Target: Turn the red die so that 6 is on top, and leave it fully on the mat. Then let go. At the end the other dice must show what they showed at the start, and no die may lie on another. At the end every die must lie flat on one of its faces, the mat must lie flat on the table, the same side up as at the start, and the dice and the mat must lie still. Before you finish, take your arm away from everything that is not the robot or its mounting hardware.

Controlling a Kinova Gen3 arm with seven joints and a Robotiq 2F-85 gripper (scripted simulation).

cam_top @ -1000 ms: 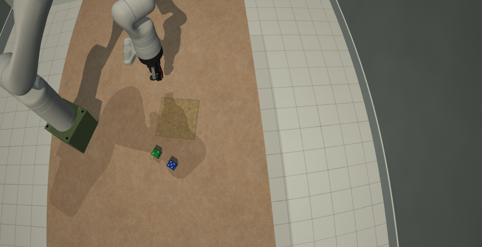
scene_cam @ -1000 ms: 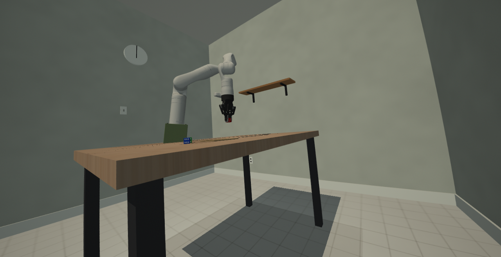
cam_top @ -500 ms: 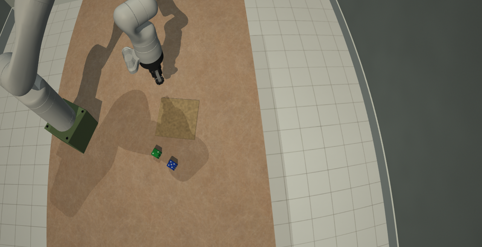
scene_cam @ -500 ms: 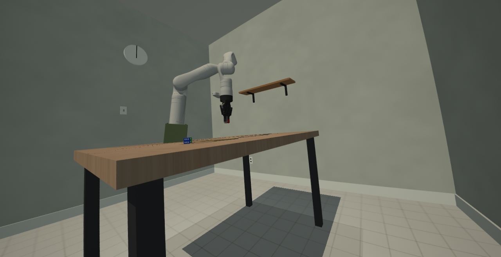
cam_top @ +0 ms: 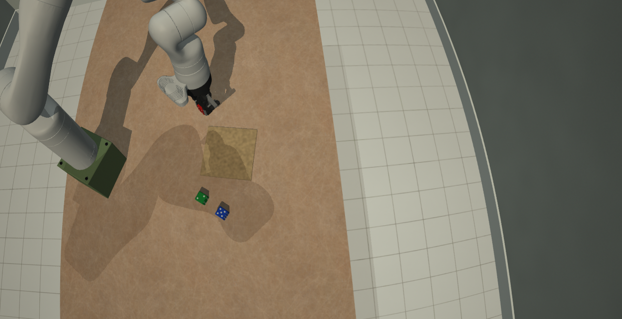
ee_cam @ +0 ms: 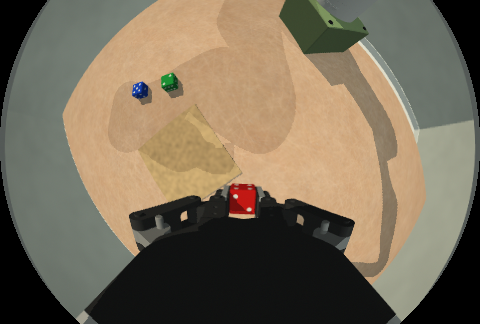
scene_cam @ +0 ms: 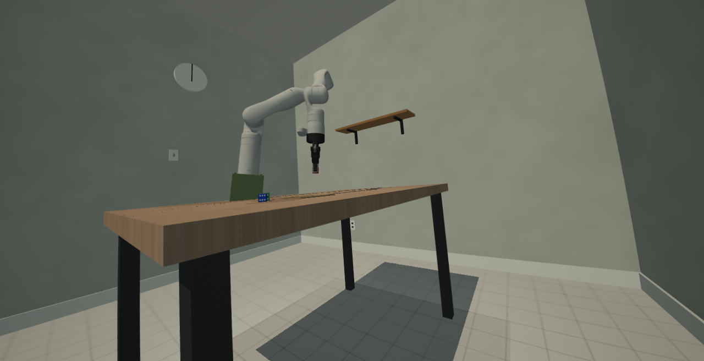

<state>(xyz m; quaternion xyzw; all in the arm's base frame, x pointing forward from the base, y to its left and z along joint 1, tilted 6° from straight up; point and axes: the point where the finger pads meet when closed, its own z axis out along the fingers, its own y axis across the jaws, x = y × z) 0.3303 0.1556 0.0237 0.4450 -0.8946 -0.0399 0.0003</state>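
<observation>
My gripper is now 110 mm above the tan mat, 80 mm to the left of it and 60 mm short of it. The rest, counted from my hand: red die: 10 mm below; then green die: 210 mm to the right, 100 mm below, 10 mm ahead; then blue die: 250 mm to the right, 100 mm below, 60 mm ahead.
</observation>
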